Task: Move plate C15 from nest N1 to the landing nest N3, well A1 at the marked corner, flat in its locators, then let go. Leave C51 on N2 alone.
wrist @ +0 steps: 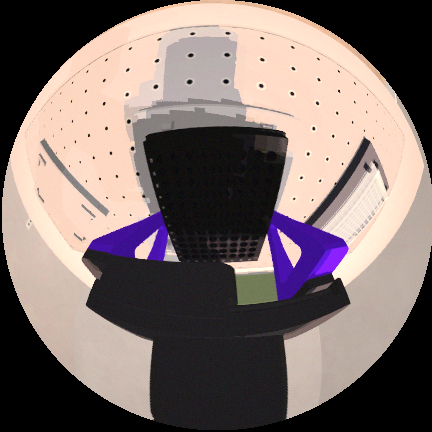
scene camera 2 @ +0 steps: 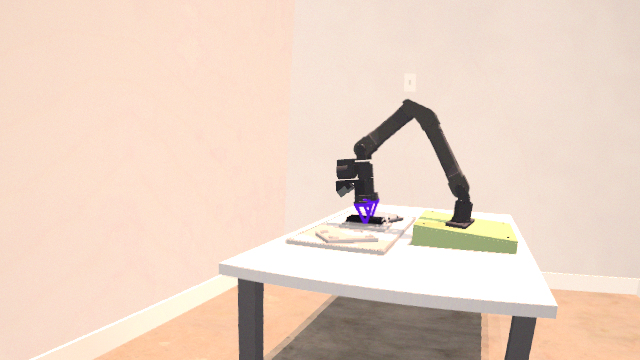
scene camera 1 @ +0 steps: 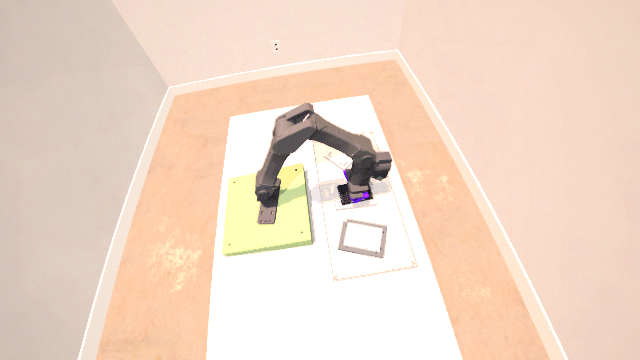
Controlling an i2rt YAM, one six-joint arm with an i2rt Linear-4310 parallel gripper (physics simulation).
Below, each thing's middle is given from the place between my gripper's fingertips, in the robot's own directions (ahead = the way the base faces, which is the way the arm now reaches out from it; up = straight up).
Labels:
Now: the black well plate (wrist: 216, 186) 10 mm ahead of my hand and 10 mm above it. The rest, counted from my hand: grey-framed white tray (scene camera 1: 360, 236): 180 mm to the right, 30 mm ahead.

